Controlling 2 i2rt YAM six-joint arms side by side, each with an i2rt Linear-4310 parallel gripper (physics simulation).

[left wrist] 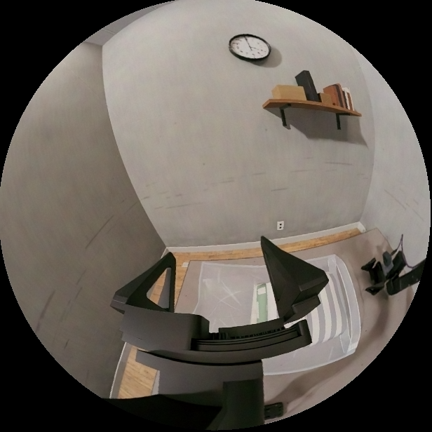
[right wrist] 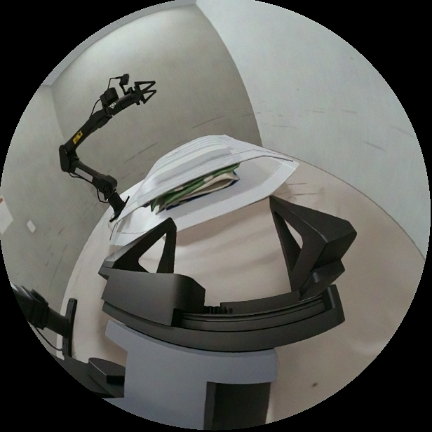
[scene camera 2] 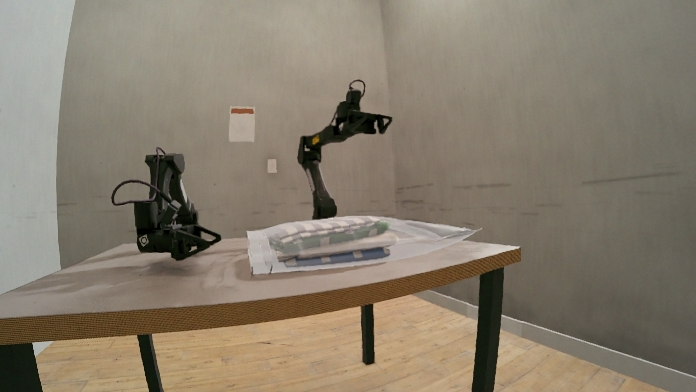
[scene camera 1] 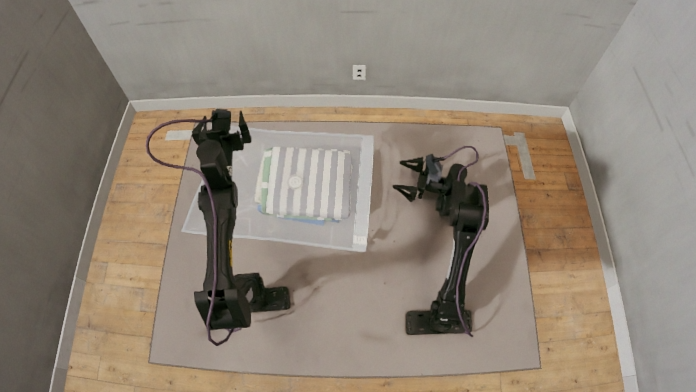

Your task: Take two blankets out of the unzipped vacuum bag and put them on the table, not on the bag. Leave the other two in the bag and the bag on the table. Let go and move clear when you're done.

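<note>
The clear vacuum bag [scene camera 1: 245,215] [scene camera 2: 435,239] [left wrist: 220,295] lies on the table, its open mouth facing my right gripper. Inside, four folded blankets are stacked: a grey-and-white striped one [scene camera 1: 310,175] [scene camera 2: 320,229] [left wrist: 327,312] on top, a green-and-white one [scene camera 2: 345,235] [right wrist: 200,185], a cream one [scene camera 2: 345,246], and a blue one [scene camera 2: 340,257] at the bottom. My left gripper [scene camera 1: 221,117] [left wrist: 214,249] [right wrist: 155,86] is open and empty, high above the bag's far-left part. My right gripper [scene camera 1: 398,175] [left wrist: 363,277] [right wrist: 217,211] is open and empty, low over the table, a little right of the mouth in scene camera 1.
The table [scene camera 1: 345,320] [scene camera 2: 300,305] carries both arm bases. A pale band [scene camera 1: 364,195] runs along the bag's right edge in scene camera 1. A wall shelf [left wrist: 315,106] and a clock [left wrist: 250,48] show in the left wrist view.
</note>
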